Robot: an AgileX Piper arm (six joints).
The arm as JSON. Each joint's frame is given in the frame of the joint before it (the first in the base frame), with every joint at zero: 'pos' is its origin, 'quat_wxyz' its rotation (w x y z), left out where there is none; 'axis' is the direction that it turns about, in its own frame. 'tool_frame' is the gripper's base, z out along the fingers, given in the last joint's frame.
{
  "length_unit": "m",
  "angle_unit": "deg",
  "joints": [
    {
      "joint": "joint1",
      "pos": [
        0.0,
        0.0,
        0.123
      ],
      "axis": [
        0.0,
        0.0,
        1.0
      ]
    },
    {
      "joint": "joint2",
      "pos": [
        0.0,
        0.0,
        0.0
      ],
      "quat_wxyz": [
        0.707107,
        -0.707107,
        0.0,
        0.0
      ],
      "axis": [
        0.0,
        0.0,
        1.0
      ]
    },
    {
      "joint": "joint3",
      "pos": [
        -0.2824,
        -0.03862,
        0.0
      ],
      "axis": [
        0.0,
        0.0,
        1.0
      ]
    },
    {
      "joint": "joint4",
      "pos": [
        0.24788,
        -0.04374,
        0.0
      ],
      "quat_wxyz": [
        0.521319,
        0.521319,
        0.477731,
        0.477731
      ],
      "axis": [
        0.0,
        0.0,
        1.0
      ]
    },
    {
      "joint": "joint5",
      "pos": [
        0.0,
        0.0,
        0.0
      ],
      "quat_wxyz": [
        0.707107,
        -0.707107,
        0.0,
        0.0
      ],
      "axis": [
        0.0,
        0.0,
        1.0
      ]
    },
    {
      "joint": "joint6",
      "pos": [
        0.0,
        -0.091,
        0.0
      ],
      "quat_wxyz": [
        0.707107,
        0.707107,
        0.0,
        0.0
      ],
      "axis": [
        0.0,
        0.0,
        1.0
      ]
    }
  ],
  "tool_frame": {
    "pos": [
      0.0,
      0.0,
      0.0
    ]
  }
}
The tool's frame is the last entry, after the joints.
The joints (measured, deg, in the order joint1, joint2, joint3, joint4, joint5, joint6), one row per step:
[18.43 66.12 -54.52 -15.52 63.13 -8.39]
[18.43 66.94 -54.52 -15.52 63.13 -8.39]
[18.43 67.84 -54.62 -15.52 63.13 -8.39]
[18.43 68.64 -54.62 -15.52 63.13 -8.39]
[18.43 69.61 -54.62 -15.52 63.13 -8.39]
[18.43 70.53 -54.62 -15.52 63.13 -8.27]
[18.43 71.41 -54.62 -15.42 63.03 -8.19]
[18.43 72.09 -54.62 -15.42 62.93 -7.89]
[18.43 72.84 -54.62 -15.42 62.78 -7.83]
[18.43 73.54 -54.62 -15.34 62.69 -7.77]
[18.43 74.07 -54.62 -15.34 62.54 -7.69]
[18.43 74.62 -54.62 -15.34 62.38 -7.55]
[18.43 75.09 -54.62 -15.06 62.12 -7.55]
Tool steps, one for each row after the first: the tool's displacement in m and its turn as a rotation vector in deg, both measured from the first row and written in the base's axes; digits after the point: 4 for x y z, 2 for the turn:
[0.0025 0.0008 -0.0029 -0.26 0.78 0.00]
[0.0053 0.0018 -0.0057 -0.51 1.54 0.00]
[0.0077 0.0026 -0.0087 -0.77 2.30 0.00]
[0.0105 0.0035 -0.0123 -1.07 3.22 0.00]
[0.0131 0.0044 -0.0158 -1.32 4.07 -0.11]
[0.0156 0.0054 -0.0192 -1.44 4.84 -0.17]
[0.0176 0.0060 -0.0218 -1.51 5.36 -0.43]
[0.0198 0.0068 -0.0246 -1.68 5.92 -0.44]
[0.0217 0.0076 -0.0274 -1.77 6.52 -0.49]
[0.0233 0.0081 -0.0295 -1.86 6.88 -0.53]
[0.0249 0.0087 -0.0316 -1.93 7.24 -0.62]
[0.0263 0.0096 -0.0335 -1.73 7.54 -0.61]

